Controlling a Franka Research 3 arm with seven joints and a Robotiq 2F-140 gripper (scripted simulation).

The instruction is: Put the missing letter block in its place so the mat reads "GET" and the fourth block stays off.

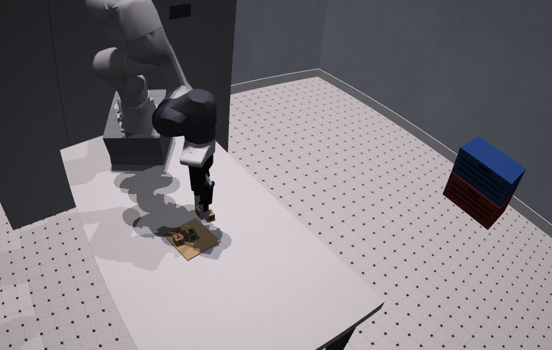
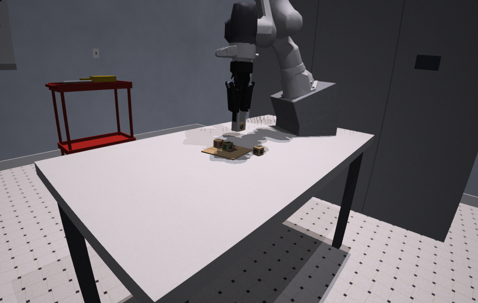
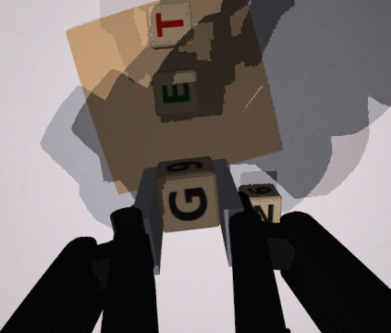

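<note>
My hand is 10 cm above the E block, 5 cm to the left of it and 1 cm past it. Round my hand: G block: 2 cm below; N block: 11 cm below, 6 cm to the left, 5 cm behind; mat: 12 cm below, 5 cm to the right, 1 cm behind.
</note>
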